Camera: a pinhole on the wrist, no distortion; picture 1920 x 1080 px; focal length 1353.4 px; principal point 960.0 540.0 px. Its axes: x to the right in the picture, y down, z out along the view. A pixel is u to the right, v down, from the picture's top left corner.
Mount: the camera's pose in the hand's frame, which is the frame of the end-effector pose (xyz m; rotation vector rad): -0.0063 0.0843 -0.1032 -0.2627 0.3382 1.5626
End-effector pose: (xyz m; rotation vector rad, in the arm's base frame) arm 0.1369 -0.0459 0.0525 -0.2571 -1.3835 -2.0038
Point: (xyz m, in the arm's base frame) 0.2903 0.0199 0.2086
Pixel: 1182.3 939.8
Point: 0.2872 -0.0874 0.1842
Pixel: 1775.5 813.3
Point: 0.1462 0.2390 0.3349
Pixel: 651.8 533.7
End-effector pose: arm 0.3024 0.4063 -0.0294 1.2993 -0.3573 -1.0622
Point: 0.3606 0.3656 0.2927
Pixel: 1771.2 787.6
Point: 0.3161 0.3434 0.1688
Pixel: 1132.3 611.0
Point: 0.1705 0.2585 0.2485
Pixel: 874.3 727.0
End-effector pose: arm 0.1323 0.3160 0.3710 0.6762 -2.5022 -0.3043
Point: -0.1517 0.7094 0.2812
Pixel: 1476.8 672.2
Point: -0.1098 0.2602 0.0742
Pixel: outside the picture
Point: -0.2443 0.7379 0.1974
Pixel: 1329.8 617.3
